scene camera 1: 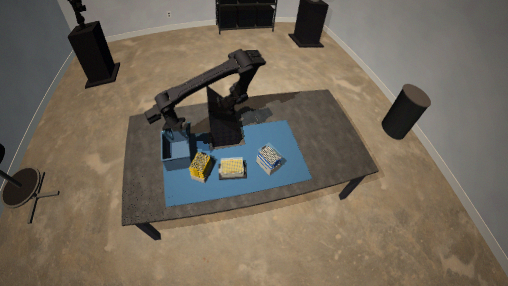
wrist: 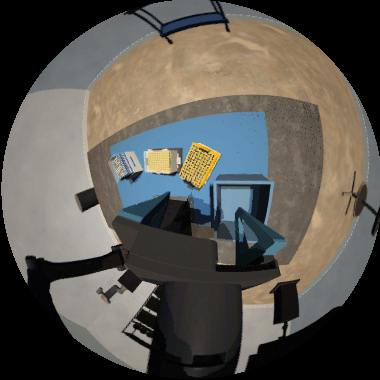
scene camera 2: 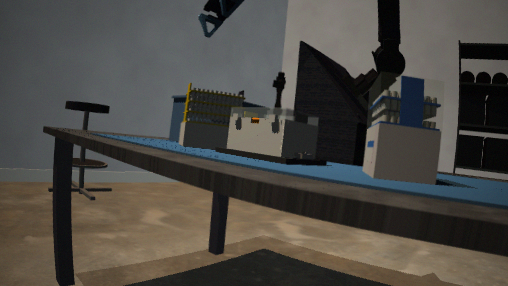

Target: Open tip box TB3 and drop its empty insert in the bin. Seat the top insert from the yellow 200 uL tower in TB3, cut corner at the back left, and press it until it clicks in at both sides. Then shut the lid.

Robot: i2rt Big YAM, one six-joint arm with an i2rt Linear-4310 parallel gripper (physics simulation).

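Tip box TB3 (scene camera 1: 232,169) (scene camera 2: 255,134) (wrist: 161,161) stands mid-mat on a dark base, with a yellow insert grid visible at its top under a clear lid that looks shut. The yellow tower (scene camera 1: 201,166) (scene camera 2: 214,107) (wrist: 200,165) stands beside it, turned at an angle, with several stacked yellow inserts. The blue bin (scene camera 1: 177,164) (scene camera 2: 177,117) (wrist: 271,210) stands beyond the tower; its visible inside shows no insert. My gripper (scene camera 1: 179,133) (wrist: 204,202) is open and empty, high over the bin's back area. Part of a finger also shows at the top of scene camera 2's view.
A blue-and-white tip tower (scene camera 1: 270,157) (scene camera 2: 404,150) (wrist: 125,166) stands on the other side of TB3. A tall dark wedge-shaped panel (scene camera 1: 225,127) (scene camera 2: 325,100) rises behind the boxes, near the arm's base. The blue mat (scene camera 1: 295,162) (wrist: 240,135) lies under the boxes.
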